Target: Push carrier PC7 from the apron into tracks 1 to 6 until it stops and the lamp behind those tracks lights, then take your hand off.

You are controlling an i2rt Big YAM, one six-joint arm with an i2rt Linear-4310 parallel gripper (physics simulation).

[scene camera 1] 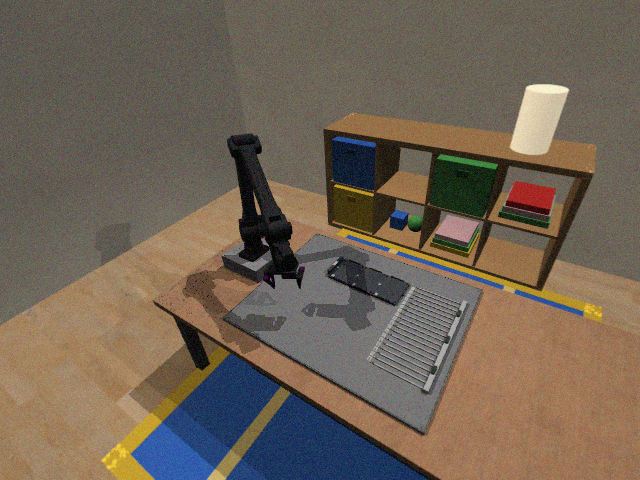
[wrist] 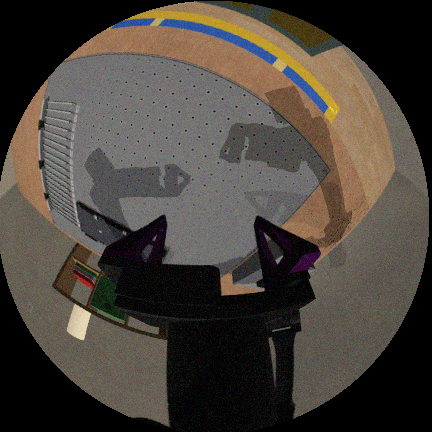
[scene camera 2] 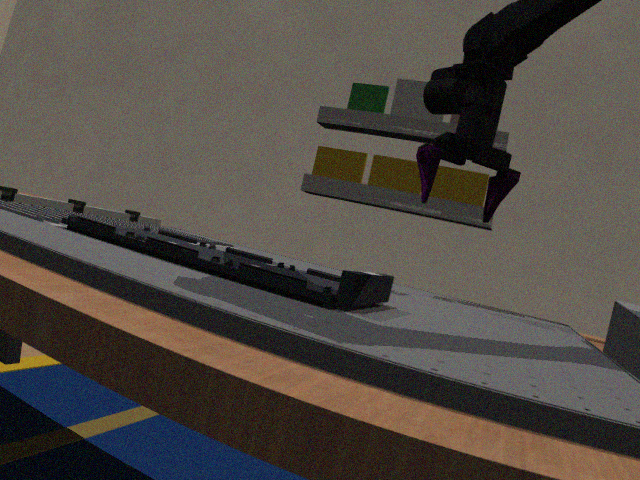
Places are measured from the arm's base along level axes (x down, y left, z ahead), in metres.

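Where they show: gripper, fingertip midpoint: [scene camera 1: 287,287] [wrist: 210,219] [scene camera 2: 455,212]; arm's base, origin of the base link: [scene camera 1: 254,252].
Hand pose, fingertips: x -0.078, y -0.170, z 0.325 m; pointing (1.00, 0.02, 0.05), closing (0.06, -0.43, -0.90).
Each offset is from my fingertips to the top centre of the thing. "spot": to the spot under its first point. Level surfaces: height alone.
The black carrier @(dx +0.097, dy +0.296, dz +0.181 m) [scene camera 1: 356,277] [scene camera 2: 175,251] [wrist: 95,223] lies flat on the grey board @(dx +0.127 m) [scene camera 1: 330,346] [wrist: 150,125]. One end is close to the far end of the row of pale tracks [scene camera 1: 440,356] [wrist: 74,130]; a raised dark block @(spot: dx +0.110, dy +0.332, dz +0.019 m) [scene camera 2: 364,290] stands at its other end. Whether it touches the tracks I cannot tell, and track numbers are unreadable. Three small dark blocks stand along the bar behind the tracks; no light shows on them. My gripper [scene camera 1: 285,285] [scene camera 2: 455,211] [wrist: 210,219] is open and empty, pointing down above the board near the arm's base, apart from the carrier.
The arm's grey base block [scene camera 1: 242,264] stands at the board's corner on the wooden table @(dx +0.140 m) [scene camera 1: 537,392]. A cube shelf [scene camera 1: 444,133] with bins stands behind the table, with a white cylinder [scene camera 1: 538,119] on top. Two wall shelves [scene camera 2: 372,195] show behind the gripper.
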